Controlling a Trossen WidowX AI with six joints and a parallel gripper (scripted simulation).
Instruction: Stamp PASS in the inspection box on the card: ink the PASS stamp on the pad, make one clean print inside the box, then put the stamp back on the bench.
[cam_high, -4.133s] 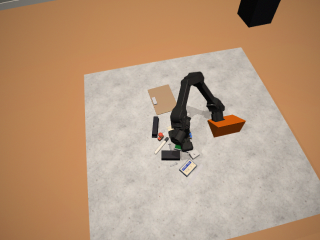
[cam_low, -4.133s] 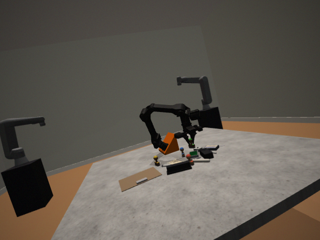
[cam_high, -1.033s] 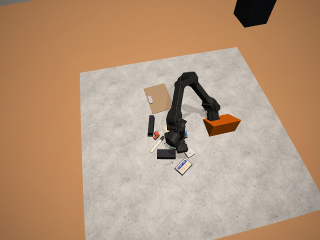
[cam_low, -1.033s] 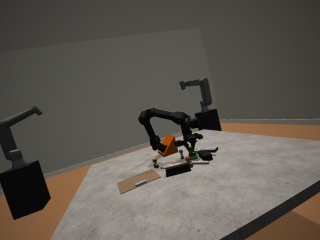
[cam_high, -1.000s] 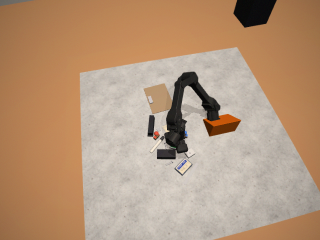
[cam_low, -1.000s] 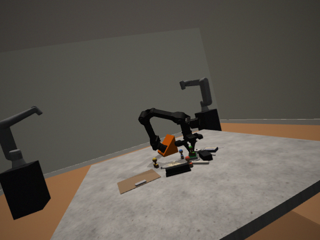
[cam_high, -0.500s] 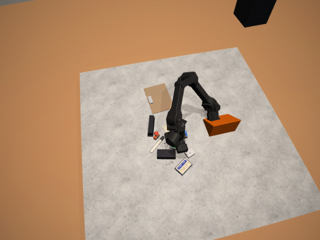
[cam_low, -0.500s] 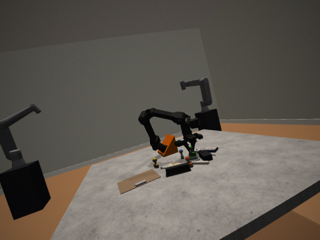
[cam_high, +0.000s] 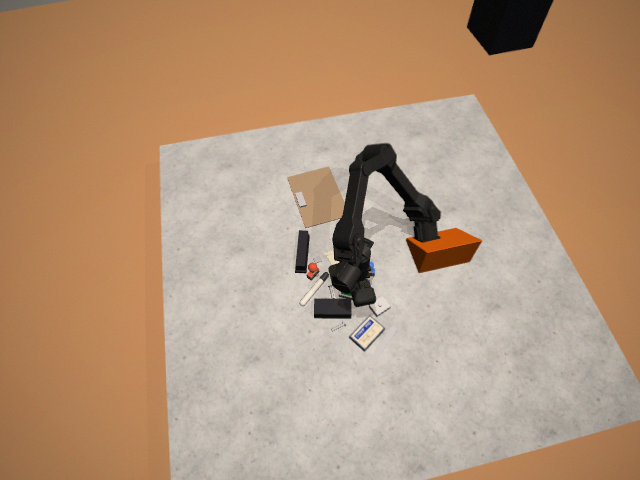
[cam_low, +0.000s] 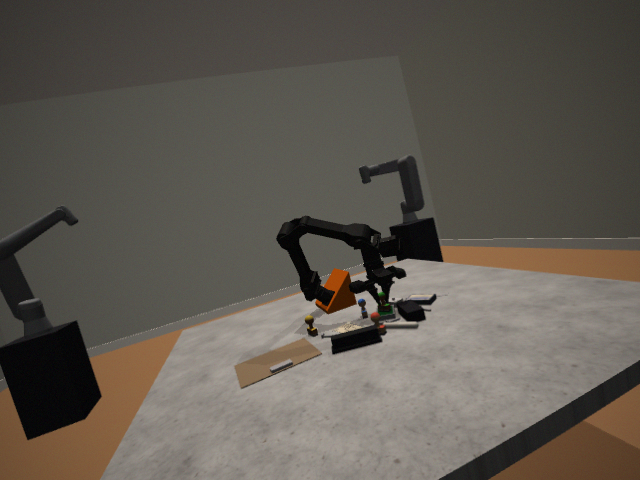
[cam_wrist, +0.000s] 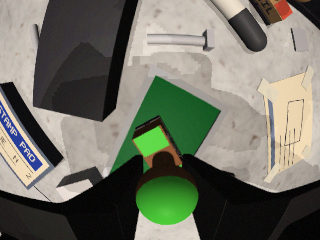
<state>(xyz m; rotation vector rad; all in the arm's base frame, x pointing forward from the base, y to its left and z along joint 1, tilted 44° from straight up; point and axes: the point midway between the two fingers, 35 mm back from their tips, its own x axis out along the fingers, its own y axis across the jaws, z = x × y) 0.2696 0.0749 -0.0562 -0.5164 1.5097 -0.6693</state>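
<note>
My gripper tip is now right at the green-knobbed stamp. Also, from my gripper tip: white block 50 mm behind, 70 mm to the left, 20 mm below; green ink pad 30 mm below; blue stamp 60 mm behind, 50 mm to the right, 20 mm below.
</note>
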